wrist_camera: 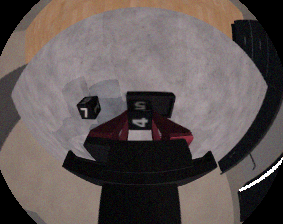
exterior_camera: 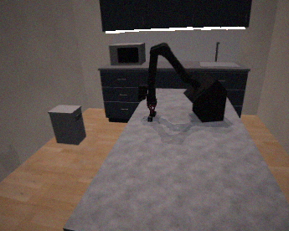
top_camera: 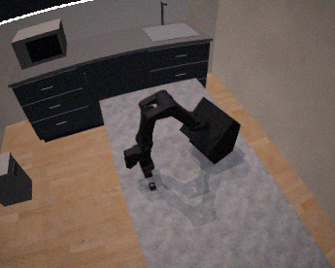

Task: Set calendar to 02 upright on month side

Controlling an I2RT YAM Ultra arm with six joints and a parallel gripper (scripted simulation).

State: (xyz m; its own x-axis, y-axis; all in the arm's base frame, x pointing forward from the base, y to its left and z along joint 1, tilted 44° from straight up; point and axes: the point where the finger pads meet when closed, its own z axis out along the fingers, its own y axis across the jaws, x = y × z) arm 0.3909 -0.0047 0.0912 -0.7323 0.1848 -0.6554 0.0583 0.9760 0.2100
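The dark calendar cube lies right at my hand. The rest, counted from my hand: dark tray: 3 cm below, 2 cm to the right.
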